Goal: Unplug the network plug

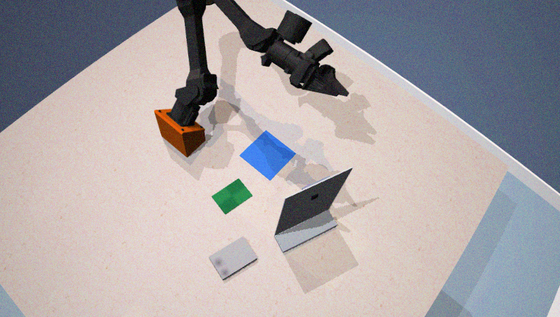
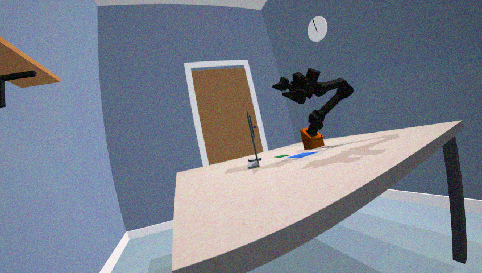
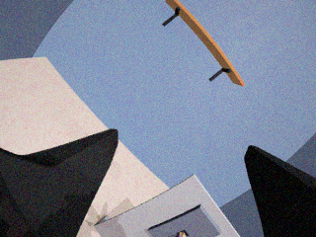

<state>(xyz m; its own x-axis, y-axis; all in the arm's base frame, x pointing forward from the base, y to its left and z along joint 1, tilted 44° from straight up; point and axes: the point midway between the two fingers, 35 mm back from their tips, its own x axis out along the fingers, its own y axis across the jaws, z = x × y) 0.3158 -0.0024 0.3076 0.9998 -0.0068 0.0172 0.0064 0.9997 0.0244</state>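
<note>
My gripper tip is now 70 mm short of the purple network plug, 180 mm to the left of it and 130 mm above it. From my gripper tip the other things lie so: blue marked square (120 mm behind, 90 mm to the right, 330 mm below); green square (110 mm behind, 250 mm to the right, 330 mm below); upright grey panel (90 mm ahead, 190 mm to the right, 200 mm below).
</note>
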